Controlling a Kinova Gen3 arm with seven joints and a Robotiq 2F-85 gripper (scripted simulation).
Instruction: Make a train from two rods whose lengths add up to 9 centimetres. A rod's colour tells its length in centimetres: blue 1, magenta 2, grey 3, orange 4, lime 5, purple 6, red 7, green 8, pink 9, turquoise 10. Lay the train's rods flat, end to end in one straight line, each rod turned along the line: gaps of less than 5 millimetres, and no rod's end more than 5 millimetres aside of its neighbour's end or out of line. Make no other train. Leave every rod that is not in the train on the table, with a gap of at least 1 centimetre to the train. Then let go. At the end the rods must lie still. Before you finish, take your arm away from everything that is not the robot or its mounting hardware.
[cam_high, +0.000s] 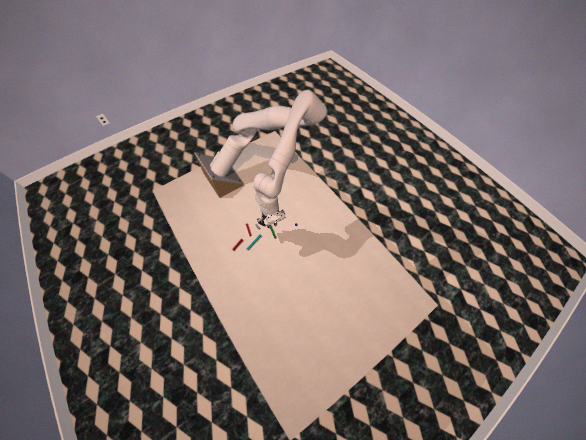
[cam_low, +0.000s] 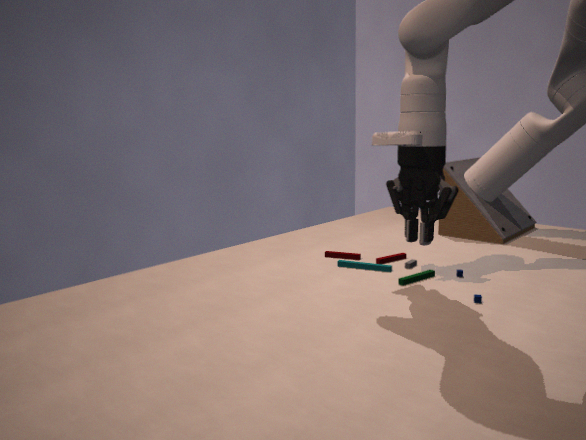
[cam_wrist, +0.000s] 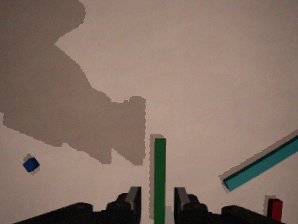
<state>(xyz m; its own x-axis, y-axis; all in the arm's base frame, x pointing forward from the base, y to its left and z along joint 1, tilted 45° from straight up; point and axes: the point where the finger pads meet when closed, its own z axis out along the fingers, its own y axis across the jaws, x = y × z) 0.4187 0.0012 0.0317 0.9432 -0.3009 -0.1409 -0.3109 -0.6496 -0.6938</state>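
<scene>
My gripper is now 8 cm above the green rod. Round my hand: turquoise rod: 11 cm to the right, 8 cm below, 1 cm behind; grey rod: 8 cm below, 7 cm behind, 4 cm to the right; red rod: 9 cm to the right, 9 cm behind, 8 cm below.
</scene>
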